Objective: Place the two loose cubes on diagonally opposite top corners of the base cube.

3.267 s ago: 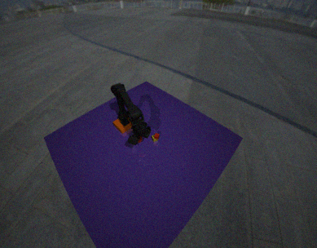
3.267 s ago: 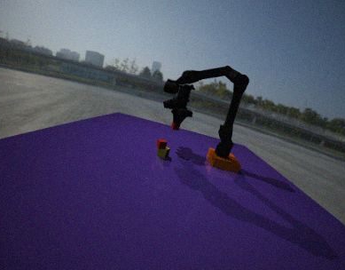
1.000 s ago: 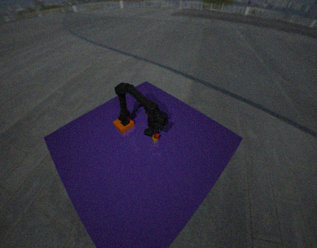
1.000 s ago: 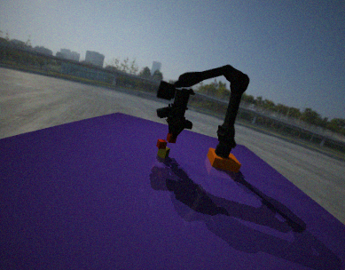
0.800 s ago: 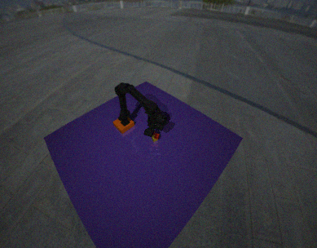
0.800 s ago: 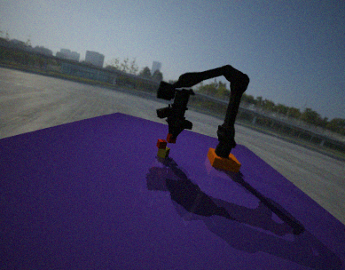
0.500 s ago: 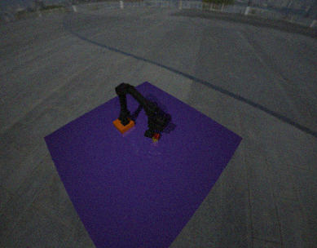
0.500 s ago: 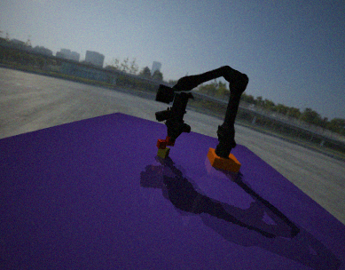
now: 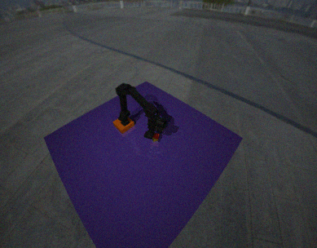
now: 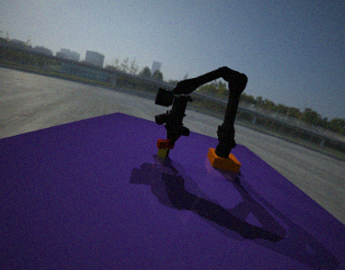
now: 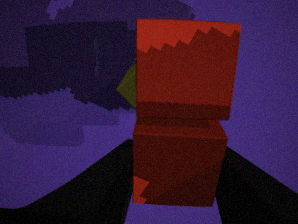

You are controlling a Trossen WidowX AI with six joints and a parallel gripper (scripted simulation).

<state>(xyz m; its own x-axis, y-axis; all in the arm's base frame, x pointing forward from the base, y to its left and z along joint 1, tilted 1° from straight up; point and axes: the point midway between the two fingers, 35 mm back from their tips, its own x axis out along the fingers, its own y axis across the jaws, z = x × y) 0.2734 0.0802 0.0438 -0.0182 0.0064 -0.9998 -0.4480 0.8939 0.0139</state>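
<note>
My gripper tip is 20 mm short of the yellow base cube, 10 mm to the right of it and 40 mm above it.
</note>
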